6 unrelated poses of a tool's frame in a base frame.
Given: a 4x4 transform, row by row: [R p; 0 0 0 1], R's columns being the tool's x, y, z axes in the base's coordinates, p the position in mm. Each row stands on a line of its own.
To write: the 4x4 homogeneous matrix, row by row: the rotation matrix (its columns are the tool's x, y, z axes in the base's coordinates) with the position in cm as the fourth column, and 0 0 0 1 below. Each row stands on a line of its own. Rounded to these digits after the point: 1 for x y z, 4 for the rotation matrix.
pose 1, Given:
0.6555 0.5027 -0.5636 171
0.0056 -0.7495 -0.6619 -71
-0.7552 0.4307 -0.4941 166
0 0 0 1
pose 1, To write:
0.6555 0.5027 -0.5636 17.1
0.0056 -0.7495 -0.6619 -7.1
-0.7552 0.4307 -0.4941 16.6
0 0 0 1

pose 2, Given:
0.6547 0.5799 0.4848 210
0.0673 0.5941 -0.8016 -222
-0.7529 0.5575 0.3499 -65
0 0 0 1
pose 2, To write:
0.6547 0.5799 0.4848 21.0
0.0673 0.5941 -0.8016 -22.2
-0.7529 0.5575 0.3499 -6.5
0 0 0 1

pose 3, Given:
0.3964 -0.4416 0.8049 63
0.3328 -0.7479 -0.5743 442
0.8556 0.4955 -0.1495 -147
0 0 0 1
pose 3, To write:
0.3964 -0.4416 0.8049 6.3
0.3328 -0.7479 -0.5743 44.2
0.8556 0.4955 -0.1495 -14.7
0 0 0 1

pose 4, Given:
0.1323 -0.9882 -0.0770 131
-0.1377 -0.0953 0.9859 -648
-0.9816 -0.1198 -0.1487 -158
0 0 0 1
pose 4, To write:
0.1323 -0.9882 -0.0770 13.1
-0.1377 -0.0953 0.9859 -64.8
-0.9816 -0.1198 -0.1487 -15.8
0 0 0 1

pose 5, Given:
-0.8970 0.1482 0.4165 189
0.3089 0.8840 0.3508 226
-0.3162 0.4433 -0.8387 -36
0 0 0 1
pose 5, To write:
-0.8970 0.1482 0.4165 18.9
0.3089 0.8840 0.3508 22.6
-0.3162 0.4433 -0.8387 -3.6
0 0 0 1

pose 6, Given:
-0.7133 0.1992 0.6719 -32
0.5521 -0.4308 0.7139 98
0.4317 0.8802 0.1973 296
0 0 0 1
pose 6, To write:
-0.7133 0.1992 0.6719 -3.2
0.5521 -0.4308 0.7139 9.8
0.4317 0.8802 0.1973 29.6
0 0 0 1

